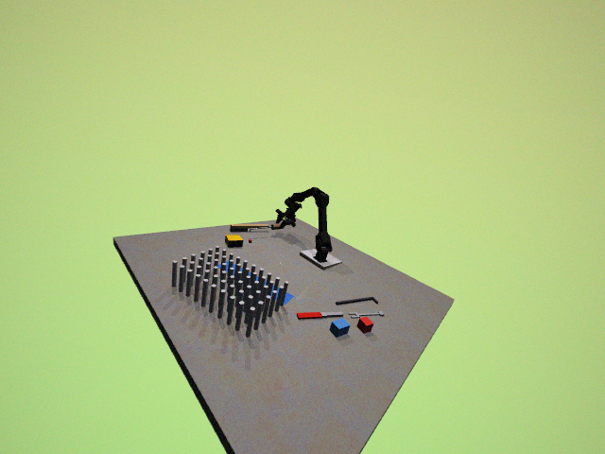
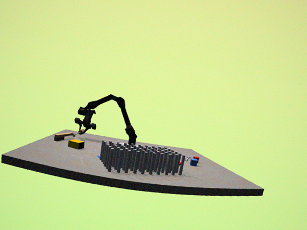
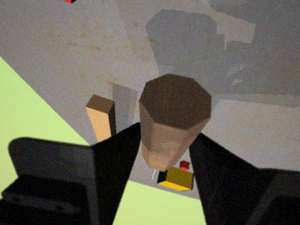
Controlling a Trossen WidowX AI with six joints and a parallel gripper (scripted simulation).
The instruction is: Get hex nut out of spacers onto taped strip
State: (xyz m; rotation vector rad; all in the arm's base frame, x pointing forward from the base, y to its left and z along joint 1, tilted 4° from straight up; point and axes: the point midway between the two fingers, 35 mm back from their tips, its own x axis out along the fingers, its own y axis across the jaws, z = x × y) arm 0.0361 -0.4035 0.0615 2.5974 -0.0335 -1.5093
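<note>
The brown-handled tool lies 10 cm ahead of my gripper tip. Round my gripper tip: blue taped strip: 44 cm to the left, 40 cm ahead, 6 cm below; then yellow block: 34 cm ahead, 8 cm to the left, 4 cm below; then hex nut: 49 cm to the left, 41 cm ahead, 5 cm below.
</note>
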